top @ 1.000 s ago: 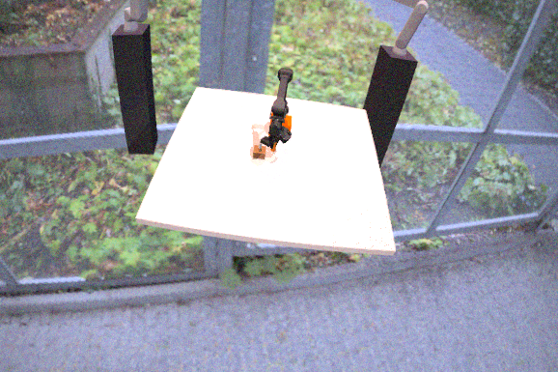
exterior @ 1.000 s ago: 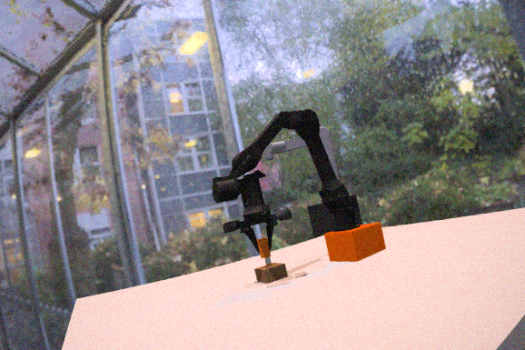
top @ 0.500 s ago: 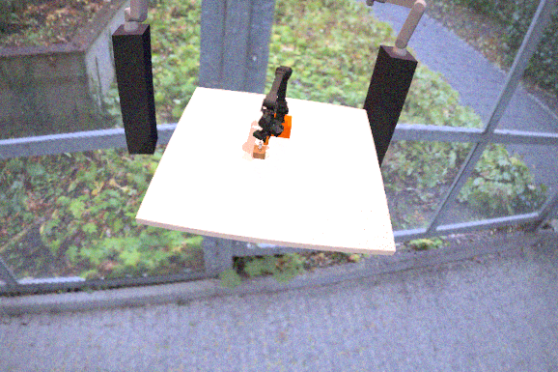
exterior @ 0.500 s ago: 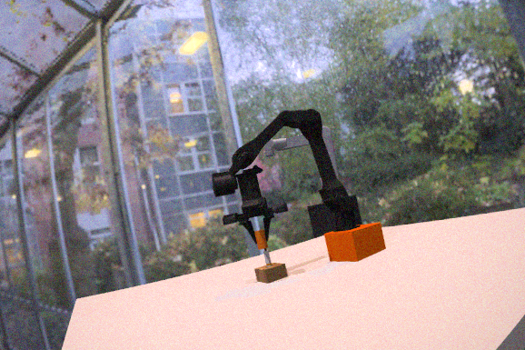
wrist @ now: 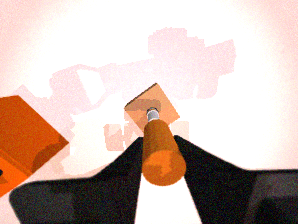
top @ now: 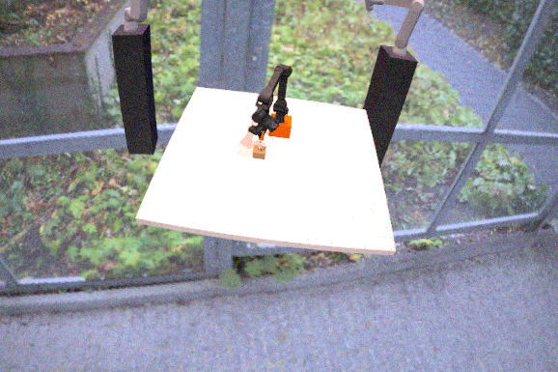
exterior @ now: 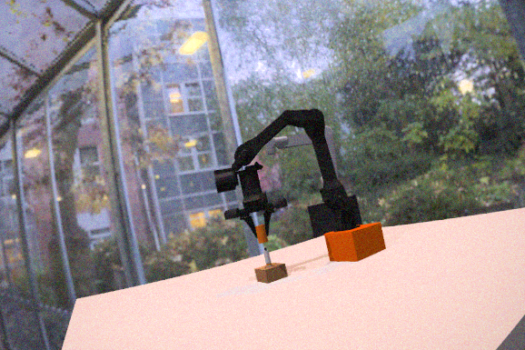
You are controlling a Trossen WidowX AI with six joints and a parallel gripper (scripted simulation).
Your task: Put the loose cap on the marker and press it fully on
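My gripper tip is now 110 mm above the brown holder block. Also, from my gripper tip: orange cap (10 mm above).
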